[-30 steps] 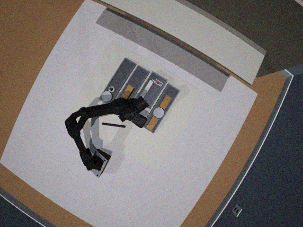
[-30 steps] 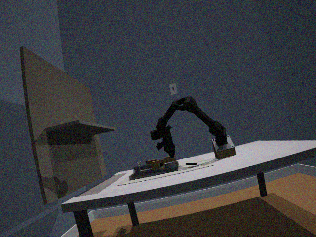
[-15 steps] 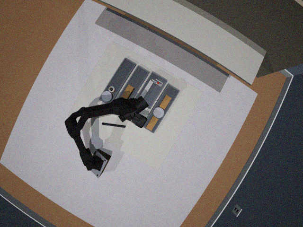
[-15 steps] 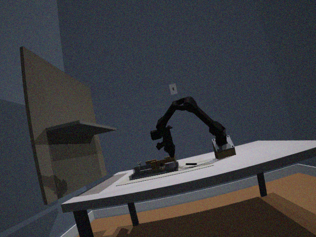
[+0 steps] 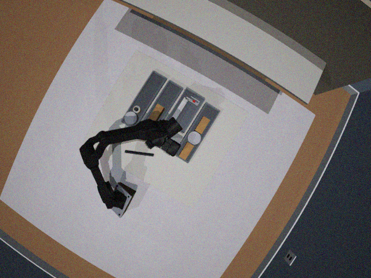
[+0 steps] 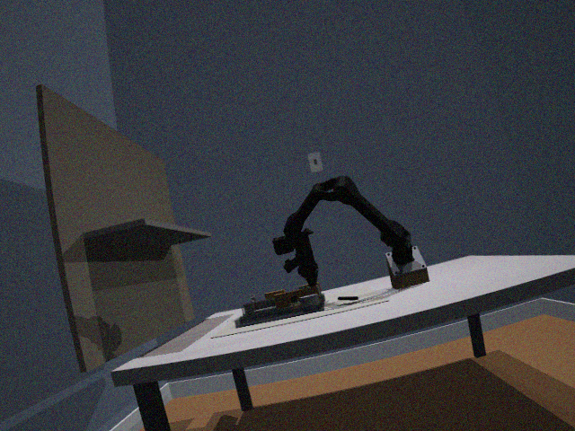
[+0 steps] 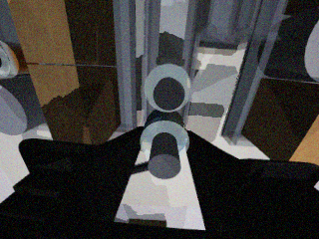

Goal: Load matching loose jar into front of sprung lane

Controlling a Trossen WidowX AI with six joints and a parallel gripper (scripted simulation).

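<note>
The black bar is 10 cm behind my gripper tip, 7 cm to the left of it and 5 cm below it. Also, from my gripper tip: wall shelf (50 cm ahead, 6 cm to the right, 32 cm above); then red mark (22 cm ahead, 8 cm to the right, 2 cm above).
</note>
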